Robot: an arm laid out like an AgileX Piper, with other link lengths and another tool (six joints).
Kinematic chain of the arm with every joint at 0, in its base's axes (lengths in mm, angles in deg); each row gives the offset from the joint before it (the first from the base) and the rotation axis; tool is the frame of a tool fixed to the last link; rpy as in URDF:
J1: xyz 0 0 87.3 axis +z
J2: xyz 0 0 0 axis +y
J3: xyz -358.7 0 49 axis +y
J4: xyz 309.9 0 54.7 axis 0.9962 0 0.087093
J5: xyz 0 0 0 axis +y
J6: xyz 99.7 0 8.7 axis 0.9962 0 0.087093
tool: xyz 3.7 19 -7.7 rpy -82.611 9.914 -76.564
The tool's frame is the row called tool.
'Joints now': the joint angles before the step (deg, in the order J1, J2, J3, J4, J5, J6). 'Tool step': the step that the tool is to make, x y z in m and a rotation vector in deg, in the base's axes. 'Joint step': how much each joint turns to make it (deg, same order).
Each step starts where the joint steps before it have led.
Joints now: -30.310, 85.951, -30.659, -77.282, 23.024, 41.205
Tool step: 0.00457, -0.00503, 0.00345, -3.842, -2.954, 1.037
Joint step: 0.000, 0.000, 0.281, -13.272, 0.239, 12.290
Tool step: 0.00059, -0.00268, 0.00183, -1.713, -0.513, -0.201
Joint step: 0.001, 0.001, 0.000, -3.483, 1.122, 3.131
